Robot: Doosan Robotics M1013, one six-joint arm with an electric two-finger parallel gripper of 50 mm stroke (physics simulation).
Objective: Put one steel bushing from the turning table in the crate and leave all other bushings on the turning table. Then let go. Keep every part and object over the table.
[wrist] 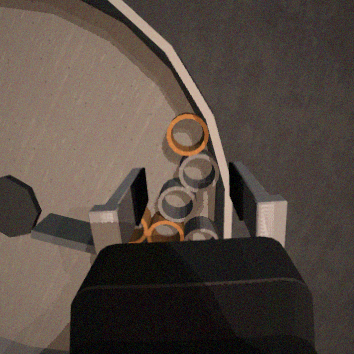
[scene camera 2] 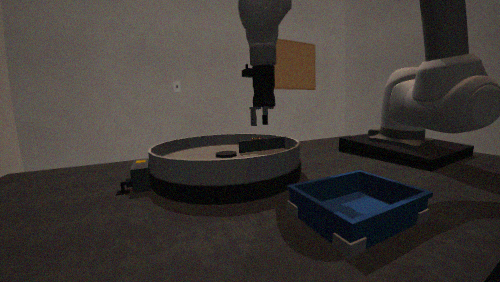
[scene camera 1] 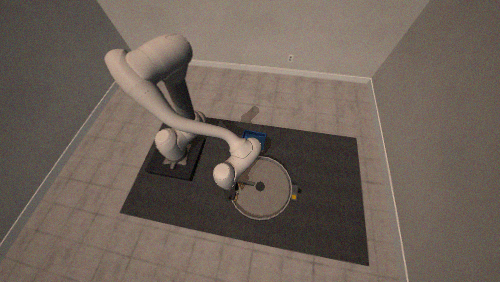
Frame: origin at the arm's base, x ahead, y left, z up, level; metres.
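Seen in the pictures: gripper, fingertip midpoint: (wrist: 187,181) (scene camera 2: 259,125); arm's base, link origin: (scene camera 2: 400,141) (scene camera 1: 178,154).
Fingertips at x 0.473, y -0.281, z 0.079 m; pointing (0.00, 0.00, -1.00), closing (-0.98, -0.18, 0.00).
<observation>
Pixels of each thing's middle, then the offset from my fingertips to it. "pt": a spot on its surface instead.
- orange bushing, body centre: (wrist: 187,132) dx +0.003, dy -0.022, dz -0.062 m
- second steel bushing, body centre: (wrist: 177,198) dx +0.004, dy +0.036, dz -0.062 m
- third steel bushing, body centre: (wrist: 200,237) dx -0.020, dy +0.071, dz -0.062 m
- blue crate, body centre: (scene camera 2: 356,202) (scene camera 1: 253,140) dx +0.103, dy +0.439, dz -0.102 m
- dark guide bar, surface spot: (wrist: 65,231) pt dx +0.099, dy +0.073, dz -0.046 m
- grey box with a yellow top, surface spot: (scene camera 2: 140,172) pt dx +0.404, dy +0.090, dz -0.078 m
My gripper (scene camera 2: 259,120) (wrist: 187,181) is open and empty above the rim of the turning table (scene camera 1: 270,205) (scene camera 2: 220,173) (wrist: 75,100). In the wrist view, one steel bushing (wrist: 181,172) stands by the rim, touching or nearly touching an orange bushing (wrist: 169,135). A second steel bushing (wrist: 160,204) stands between the fingers' lines, and a third steel bushing (wrist: 200,231) is partly hidden by the gripper body. Two more orange bushings (wrist: 166,223) (wrist: 146,225) are partly hidden. The blue crate (scene camera 1: 248,133) (scene camera 2: 320,220) stands beside the turning table; no bushing shows in it.
A dark guide bar (scene camera 2: 262,145) (wrist: 65,231) stands on the turning table near its dark hub (scene camera 1: 260,186) (scene camera 2: 226,154) (wrist: 17,206). A grey box with a yellow top (scene camera 1: 294,197) (scene camera 2: 140,172) is at the turning table's outer side. The arm's base plate (scene camera 1: 172,172) (scene camera 2: 430,157) stands on the dark table.
</observation>
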